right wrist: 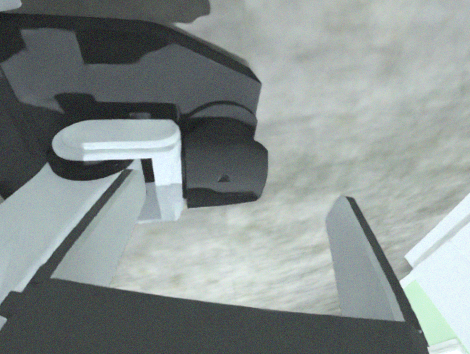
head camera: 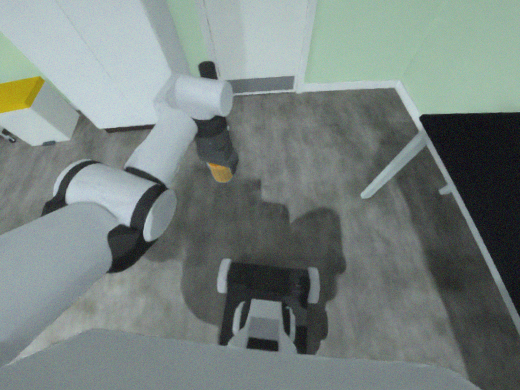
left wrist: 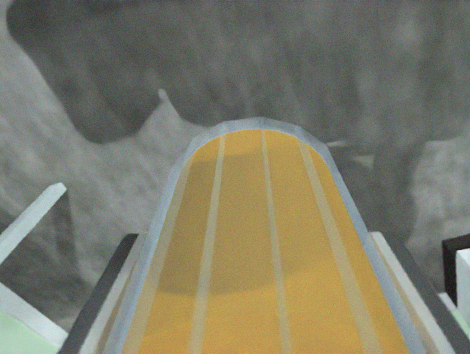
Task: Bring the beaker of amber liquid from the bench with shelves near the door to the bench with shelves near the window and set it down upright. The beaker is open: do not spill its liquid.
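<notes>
The beaker of amber liquid is held off the floor in the head camera, and it fills the lower middle of the left wrist view. My left gripper is shut on the beaker, with one finger on each side of it in the left wrist view. Liquid shows inside the beaker; its exact tilt is hard to tell. My right gripper is open with no object between its fingers, over the floor beside the robot's base. A black bench top with pale legs is at the right of the head camera; whether it has shelves does not show.
A door stands at the top middle. A tall white cabinet is at the upper left, beside a low white unit with a yellow top. A bench leg reaches out over the floor at the right. Green walls stand behind.
</notes>
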